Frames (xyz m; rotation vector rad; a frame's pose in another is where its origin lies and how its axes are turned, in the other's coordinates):
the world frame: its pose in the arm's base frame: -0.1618 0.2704 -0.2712 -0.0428 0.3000 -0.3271
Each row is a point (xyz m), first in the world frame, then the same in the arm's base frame.
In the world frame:
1: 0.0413 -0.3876 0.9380
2: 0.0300 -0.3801 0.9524
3: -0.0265 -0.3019 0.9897
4: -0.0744 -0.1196 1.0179
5: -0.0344 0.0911 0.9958
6: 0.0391 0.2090 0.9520
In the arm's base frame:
1: 0.0339 -0.1162 0.6475
2: 0.0303 -0.1056 0.6638
3: 0.0146 -0.0136 0.7084
4: 0.0363 0.1742 0.7325
5: 0.1312 0.3609 0.6812
6: 0.2211 0.4491 0.6080

